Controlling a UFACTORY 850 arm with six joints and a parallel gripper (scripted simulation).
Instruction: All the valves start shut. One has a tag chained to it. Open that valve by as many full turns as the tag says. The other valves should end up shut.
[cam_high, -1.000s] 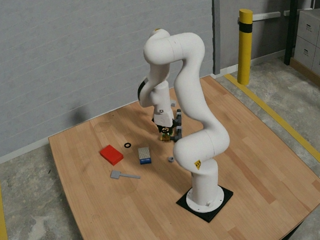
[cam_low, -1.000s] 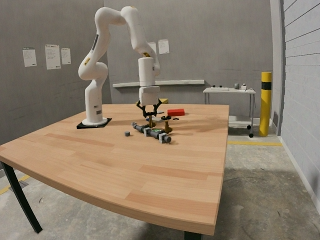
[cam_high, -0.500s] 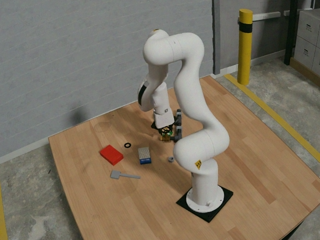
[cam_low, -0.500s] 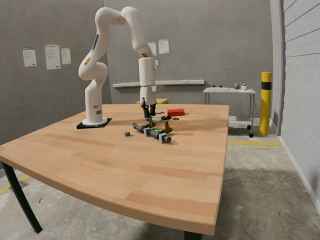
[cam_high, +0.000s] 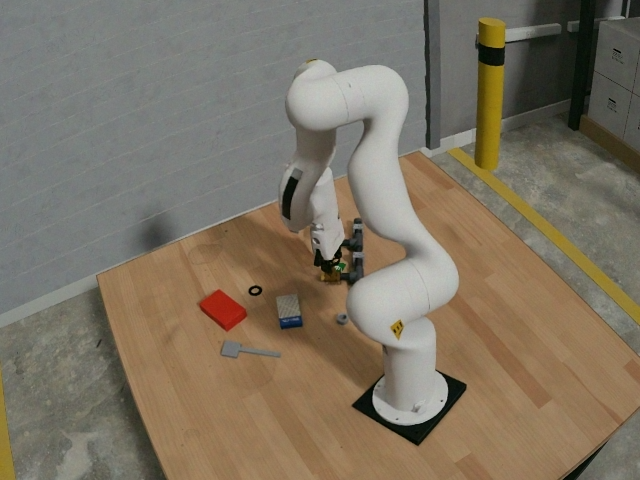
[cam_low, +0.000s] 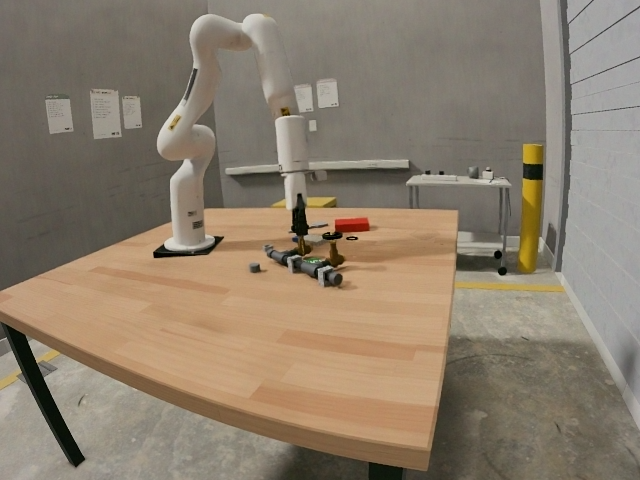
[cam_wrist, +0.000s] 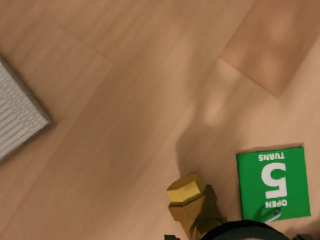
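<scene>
My hand is 90 mm above the green tag, 50 mm short of it and 30 mm to the left of it. The rest, counted from my hand: red block 330 mm to the left, 80 mm below; then grey paddle-shaped tool 300 mm to the left, 160 mm behind, 90 mm below; then blue-and-grey box 150 mm to the left, 80 mm below, 70 mm behind.
</scene>
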